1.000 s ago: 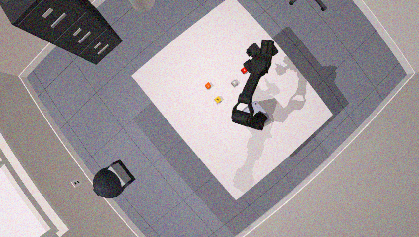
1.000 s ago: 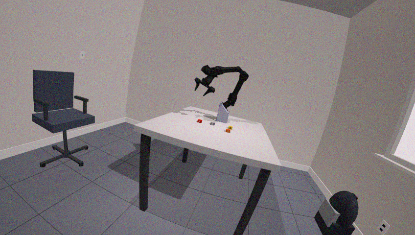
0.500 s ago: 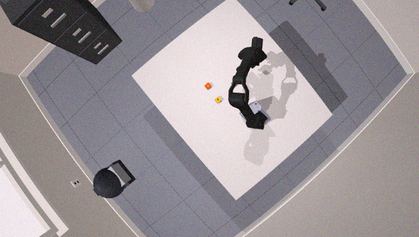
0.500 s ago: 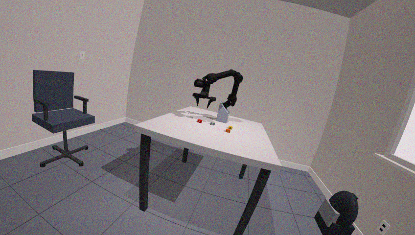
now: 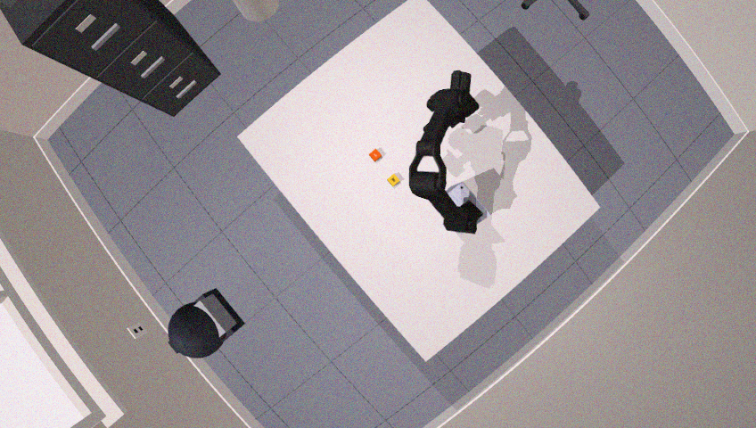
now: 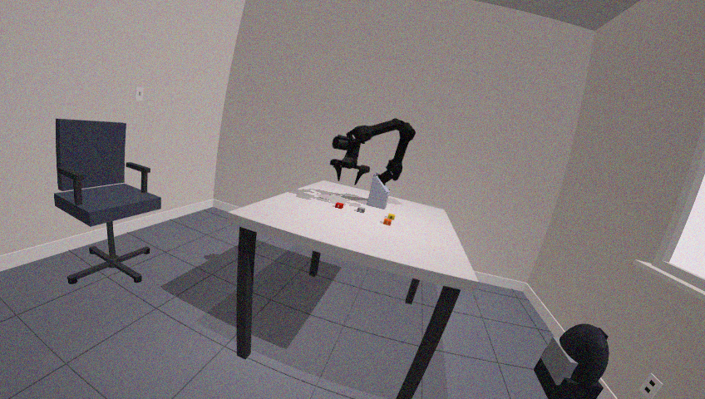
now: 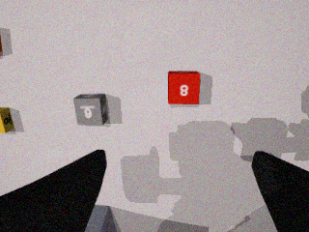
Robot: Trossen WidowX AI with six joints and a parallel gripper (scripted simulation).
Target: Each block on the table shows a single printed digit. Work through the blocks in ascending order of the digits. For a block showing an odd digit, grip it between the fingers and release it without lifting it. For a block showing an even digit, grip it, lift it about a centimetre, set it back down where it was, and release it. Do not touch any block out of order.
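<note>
Now: the orange block 11 cm ahead of my gripper tip, 23 cm to the left of it and 11 cm below it. The rest, counted from my gripper tip: grey block (10 cm to the left, 11 cm below); red block (1 cm ahead, 1 cm to the right, 11 cm below); yellow block (25 cm to the left, 11 cm below).
</note>
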